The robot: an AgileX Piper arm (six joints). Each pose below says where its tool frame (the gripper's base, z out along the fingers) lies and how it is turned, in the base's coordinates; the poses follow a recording.
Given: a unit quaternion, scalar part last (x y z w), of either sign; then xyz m.
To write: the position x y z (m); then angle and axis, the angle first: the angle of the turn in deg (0 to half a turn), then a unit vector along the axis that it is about. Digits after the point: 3 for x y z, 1 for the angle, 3 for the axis.
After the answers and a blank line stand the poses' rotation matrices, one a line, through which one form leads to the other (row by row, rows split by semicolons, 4 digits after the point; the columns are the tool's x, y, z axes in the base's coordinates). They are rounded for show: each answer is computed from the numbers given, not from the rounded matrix.
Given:
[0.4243 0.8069 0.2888 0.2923 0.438 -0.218 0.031]
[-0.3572 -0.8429 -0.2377 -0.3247 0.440 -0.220 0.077]
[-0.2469 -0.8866 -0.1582 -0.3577 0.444 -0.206 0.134]
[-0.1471 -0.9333 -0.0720 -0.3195 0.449 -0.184 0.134]
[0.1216 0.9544 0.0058 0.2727 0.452 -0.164 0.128]
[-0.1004 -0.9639 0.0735 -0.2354 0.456 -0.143 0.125]
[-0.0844 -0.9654 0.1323 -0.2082 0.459 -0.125 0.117]
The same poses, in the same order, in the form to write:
[0.438 -0.218 0.031 146.0 0.444 0.844 0.302]
[0.440 -0.220 0.077 142.1 0.378 0.891 0.251]
[0.444 -0.206 0.134 138.1 0.264 0.949 0.169]
[0.449 -0.184 0.134 142.7 0.155 0.985 0.076]
[0.452 -0.164 0.128 148.4 0.126 0.992 0.006]
[0.456 -0.143 0.125 152.8 0.103 0.992 -0.076]
[0.459 -0.125 0.117 156.0 0.086 0.987 -0.135]

-0.4690 0.5159 0.7168; 0.8536 0.4731 0.2180; -0.2266 0.7141 -0.6623
-0.5340 0.4478 0.7172; 0.7565 0.6318 0.1687; -0.3776 0.6327 -0.6761
-0.6222 0.3246 0.7124; 0.5510 0.8280 0.1039; -0.5562 0.4572 -0.6940
-0.7526 0.2286 0.6176; 0.3206 0.9464 0.0404; -0.5752 0.2284 -0.7855
-0.8217 0.2289 0.5219; 0.2353 0.9704 -0.0552; -0.5191 0.0774 -0.8512
-0.8690 0.2282 0.4390; 0.1589 0.9690 -0.1890; -0.4686 -0.0944 -0.8784
-0.8991 0.2181 0.3797; 0.1079 0.9507 -0.2906; -0.4243 -0.2203 -0.8783

